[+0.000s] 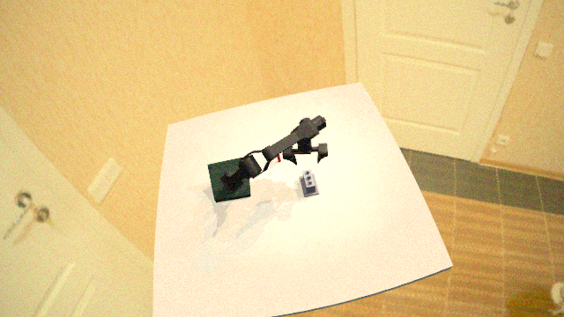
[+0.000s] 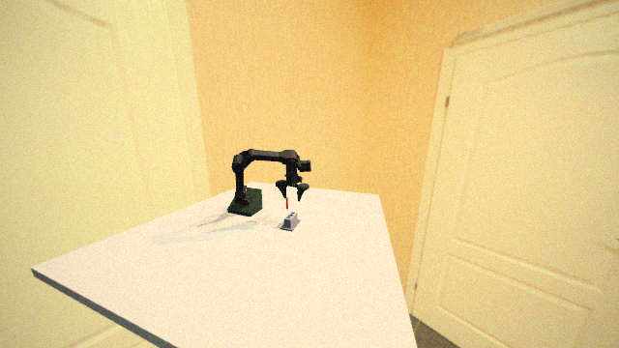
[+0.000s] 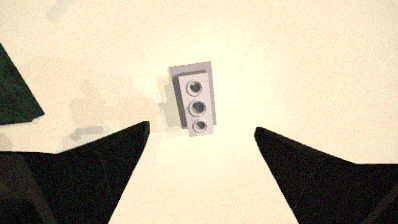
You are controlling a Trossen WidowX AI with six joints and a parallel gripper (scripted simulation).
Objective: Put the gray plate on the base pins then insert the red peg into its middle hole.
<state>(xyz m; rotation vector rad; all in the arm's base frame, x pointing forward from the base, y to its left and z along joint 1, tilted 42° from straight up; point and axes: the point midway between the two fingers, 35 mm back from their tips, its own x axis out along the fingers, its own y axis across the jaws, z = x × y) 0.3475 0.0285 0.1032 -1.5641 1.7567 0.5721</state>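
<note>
Now: the red peg 18 cm to the left of my gripper tip, 12 cm behind it and 10 cm below it. Also, from my gripper tip: gray plate: 10 cm below, 1 cm to the right.
</note>
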